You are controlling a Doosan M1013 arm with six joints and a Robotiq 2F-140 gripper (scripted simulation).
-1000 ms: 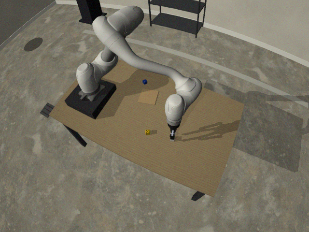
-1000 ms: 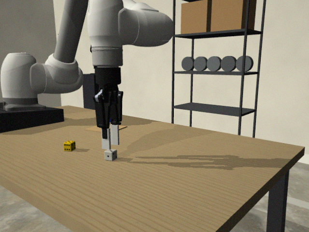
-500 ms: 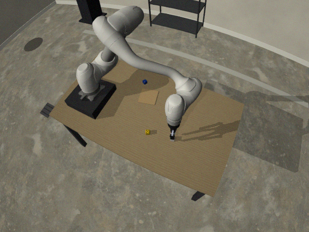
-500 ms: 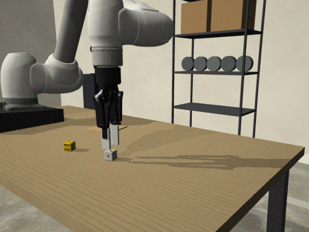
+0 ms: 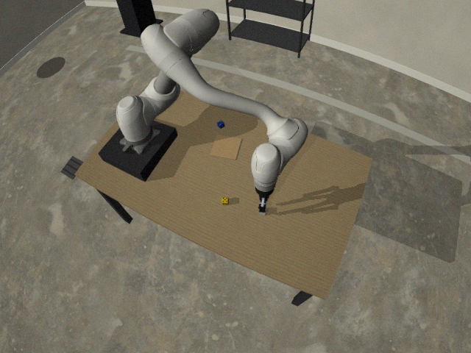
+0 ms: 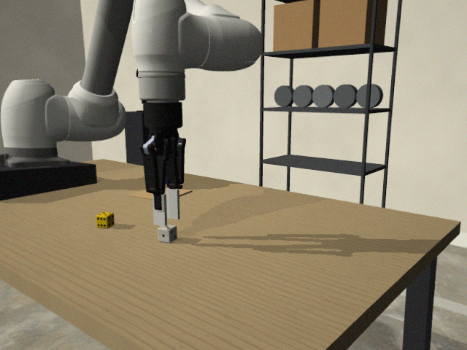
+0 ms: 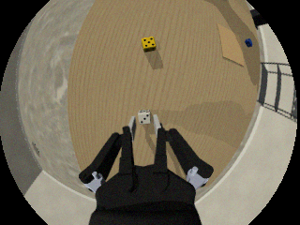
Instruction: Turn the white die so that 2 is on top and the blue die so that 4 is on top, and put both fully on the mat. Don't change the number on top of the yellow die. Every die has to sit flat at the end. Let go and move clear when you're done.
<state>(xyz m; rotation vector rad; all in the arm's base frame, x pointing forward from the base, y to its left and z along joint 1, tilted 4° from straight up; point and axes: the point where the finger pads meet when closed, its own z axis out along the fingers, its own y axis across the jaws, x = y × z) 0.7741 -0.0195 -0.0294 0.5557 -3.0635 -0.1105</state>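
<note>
Now: the white die 60 mm below my hand. The rest, counted from my hand: blue die (450 mm behind, 340 mm to the left, 60 mm below); then mat (350 mm behind, 230 mm to the left, 70 mm below); then yellow die (180 mm behind, 40 mm to the right, 60 mm below).
</note>
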